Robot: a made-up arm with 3 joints. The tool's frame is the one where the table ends. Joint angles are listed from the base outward.
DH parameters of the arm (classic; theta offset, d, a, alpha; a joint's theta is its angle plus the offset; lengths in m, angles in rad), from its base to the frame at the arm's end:
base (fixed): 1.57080 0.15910 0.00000 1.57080
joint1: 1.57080 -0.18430 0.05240 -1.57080
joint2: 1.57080 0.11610 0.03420 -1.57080
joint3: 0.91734 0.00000 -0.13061 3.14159
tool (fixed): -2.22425 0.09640 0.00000 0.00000
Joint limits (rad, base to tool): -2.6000..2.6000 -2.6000..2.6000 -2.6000..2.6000
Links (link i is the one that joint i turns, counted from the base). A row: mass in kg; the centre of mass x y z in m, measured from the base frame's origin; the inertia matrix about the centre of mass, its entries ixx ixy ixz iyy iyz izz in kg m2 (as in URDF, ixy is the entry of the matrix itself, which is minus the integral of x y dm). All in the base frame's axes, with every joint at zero. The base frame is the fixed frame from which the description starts. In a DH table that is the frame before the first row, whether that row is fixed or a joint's. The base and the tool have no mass.
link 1: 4.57; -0.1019 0.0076 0.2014; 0.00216 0 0.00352 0.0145 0 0.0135
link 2: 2.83; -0.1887 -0.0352 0.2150; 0.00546 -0.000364 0 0.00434 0 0.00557
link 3: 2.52; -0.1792 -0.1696 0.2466; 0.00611 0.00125 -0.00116 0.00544 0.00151 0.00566
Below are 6 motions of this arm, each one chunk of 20 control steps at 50 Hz.
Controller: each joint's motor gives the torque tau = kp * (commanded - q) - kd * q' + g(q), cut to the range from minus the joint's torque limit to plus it. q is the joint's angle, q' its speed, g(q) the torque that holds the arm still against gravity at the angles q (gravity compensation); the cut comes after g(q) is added. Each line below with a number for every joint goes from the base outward.
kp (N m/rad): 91 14 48
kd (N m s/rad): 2.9 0.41 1
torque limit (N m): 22 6 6.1
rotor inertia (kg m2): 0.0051 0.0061 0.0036
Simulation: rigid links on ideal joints. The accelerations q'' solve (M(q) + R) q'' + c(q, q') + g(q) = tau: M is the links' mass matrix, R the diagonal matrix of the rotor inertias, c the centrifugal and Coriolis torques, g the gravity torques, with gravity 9.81 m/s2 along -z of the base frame. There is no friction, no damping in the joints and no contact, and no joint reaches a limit. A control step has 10 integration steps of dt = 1/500 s. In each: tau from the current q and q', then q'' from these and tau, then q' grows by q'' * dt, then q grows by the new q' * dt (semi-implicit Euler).
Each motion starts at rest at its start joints. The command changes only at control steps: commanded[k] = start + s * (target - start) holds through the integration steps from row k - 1 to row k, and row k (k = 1, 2, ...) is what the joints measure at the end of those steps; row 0 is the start. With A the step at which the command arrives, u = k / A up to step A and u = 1 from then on. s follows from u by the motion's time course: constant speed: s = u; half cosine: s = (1 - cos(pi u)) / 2; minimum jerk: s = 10 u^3 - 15 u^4 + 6 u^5; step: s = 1 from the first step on.
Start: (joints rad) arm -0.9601 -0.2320 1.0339
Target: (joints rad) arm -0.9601 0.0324 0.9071
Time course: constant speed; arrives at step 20
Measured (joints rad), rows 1 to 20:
1: -0.9607 -0.2295 1.0308
2: -0.9617 -0.2235 1.0247
3: -0.9624 -0.2146 1.0178
4: -0.9628 -0.2030 1.0111
5: -0.9627 -0.1893 1.0047
6: -0.9623 -0.1739 0.9986
7: -0.9617 -0.1576 0.9925
8: -0.9610 -0.1410 0.9865
9: -0.9603 -0.1248 0.9803
10: -0.9597 -0.1093 0.9741
11: -0.9592 -0.0947 0.9678
12: -0.9590 -0.0809 0.9614
13: -0.9589 -0.0679 0.9550
14: -0.9590 -0.0555 0.9485
15: -0.9593 -0.0433 0.9421
16: -0.9596 -0.0312 0.9357
17: -0.9599 -0.0190 0.9293
18: -0.9601 -0.0066 0.9229
19: -0.9603 0.0061 0.9166
20: -0.9604 0.0191 0.9102

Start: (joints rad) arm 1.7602 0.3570 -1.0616
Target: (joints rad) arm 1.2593 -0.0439 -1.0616
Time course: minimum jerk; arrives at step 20
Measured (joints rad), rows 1 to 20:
1: 1.7601 0.3569 -1.0615
2: 1.7592 0.3564 -1.0611
3: 1.7560 0.3543 -1.0600
4: 1.7488 0.3492 -1.0582
5: 1.7357 0.3397 -1.0564
6: 1.7156 0.3243 -1.0548
7: 1.6878 0.3026 -1.0540
8: 1.6527 0.2746 -1.0540
9: 1.6113 0.2410 -1.0548
10: 1.5652 0.2033 -1.0564
11: 1.5164 0.1633 -1.0583
12: 1.4673 0.1229 -1.0605
13: 1.4200 0.0839 -1.0626
14: 1.3765 0.0481 -1.0645
15: 1.3384 0.0169 -1.0660
16: 1.3070 -0.0088 -1.0671
17: 1.2829 -0.0283 -1.0677
18: 1.2664 -0.0415 -1.0678
19: 1.2570 -0.0488 -1.0674
20: 1.2533 -0.0513 -1.0665

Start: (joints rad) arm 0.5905 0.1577 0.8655
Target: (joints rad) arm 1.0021 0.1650 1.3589
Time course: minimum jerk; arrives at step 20
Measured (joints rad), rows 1 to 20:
1: 0.5906 0.1576 0.8657
2: 0.5912 0.1566 0.8675
3: 0.5934 0.1537 0.8729
4: 0.5985 0.1483 0.8841
5: 0.6079 0.1408 0.9021
6: 0.6228 0.1320 0.9274
7: 0.6438 0.1237 0.9596
8: 0.6710 0.1173 0.9977
9: 0.7040 0.1142 1.0402
10: 0.7416 0.1154 1.0856
11: 0.7823 0.1213 1.1319
12: 0.8242 0.1316 1.1774
13: 0.8655 0.1457 1.2204
14: 0.9042 0.1626 1.2593
15: 0.9387 0.1808 1.2928
16: 0.9676 0.1989 1.3200
17: 0.9902 0.2152 1.3402
18: 1.0061 0.2282 1.3534
19: 1.0155 0.2364 1.3603
20: 1.0194 0.2386 1.3624

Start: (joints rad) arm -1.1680 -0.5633 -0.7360
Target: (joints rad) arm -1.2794 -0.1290 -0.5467
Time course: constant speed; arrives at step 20
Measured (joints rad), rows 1 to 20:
1: -1.1690 -0.5615 -0.7325
2: -1.1714 -0.5547 -0.7243
3: -1.1753 -0.5412 -0.7139
4: -1.1802 -0.5211 -0.7032
5: -1.1861 -0.4959 -0.6931
6: -1.1926 -0.4678 -0.6835
7: -1.1994 -0.4388 -0.6741
8: -1.2063 -0.4104 -0.6647
9: -1.2129 -0.3838 -0.6553
10: -1.2191 -0.3594 -0.6458
11: -1.2249 -0.3369 -0.6364
12: -1.2304 -0.3161 -0.6270
13: -1.2356 -0.2962 -0.6176
14: -1.2408 -0.2768 -0.6081
15: -1.2460 -0.2571 -0.5987
16: -1.2512 -0.2369 -0.5892
17: -1.2566 -0.2161 -0.5797
18: -1.2621 -0.1947 -0.5703
19: -1.2677 -0.1727 -0.5608
20: -1.2734 -0.1504 -0.5513

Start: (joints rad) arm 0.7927 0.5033 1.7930
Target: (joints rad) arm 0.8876 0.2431 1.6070
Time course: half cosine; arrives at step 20
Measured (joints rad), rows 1 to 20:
1: 0.7929 0.5031 1.7926
2: 0.7937 0.5020 1.7909
3: 0.7955 0.4993 1.7870
4: 0.7985 0.4943 1.7808
5: 0.8027 0.4866 1.7722
6: 0.8079 0.4760 1.7619
7: 0.8138 0.4622 1.7500
8: 0.8204 0.4456 1.7369
9: 0.8272 0.4264 1.7229
10: 0.8342 0.4049 1.7084
11: 0.8413 0.3819 1.6936
12: 0.8482 0.3581 1.6789
13: 0.8548 0.3342 1.6647
14: 0.8610 0.3111 1.6514
15: 0.8668 0.2895 1.6391
16: 0.8719 0.2702 1.6284
17: 0.8763 0.2537 1.6194
18: 0.8800 0.2407 1.6125
19: 0.8827 0.2314 1.6076
20: 0.8845 0.2260 1.6051

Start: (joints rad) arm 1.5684 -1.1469 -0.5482
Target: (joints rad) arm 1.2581 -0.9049 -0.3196
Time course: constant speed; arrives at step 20
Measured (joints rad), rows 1 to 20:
1: 1.5658 -1.1475 -0.5445
2: 1.5585 -1.1473 -0.5356
3: 1.5465 -1.1438 -0.5236
4: 1.5313 -1.1351 -0.5105
5: 1.5142 -1.1212 -0.4977
6: 1.4965 -1.1033 -0.4854
7: 1.4787 -1.0835 -0.4733
8: 1.4613 -1.0638 -0.4615
9: 1.4444 -1.0457 -0.4498
10: 1.4281 -1.0299 -0.4382
11: 1.4123 -1.0165 -0.4269
12: 1.3969 -1.0052 -0.4156
13: 1.3818 -0.9951 -0.4044
14: 1.3668 -0.9856 -0.3932
15: 1.3519 -0.9759 -0.3820
16: 1.3368 -0.9658 -0.3707
17: 1.3216 -0.9548 -0.3594
18: 1.3063 -0.9432 -0.3479
19: 1.2908 -0.9309 -0.3365
20: 1.2751 -0.9182 -0.3249

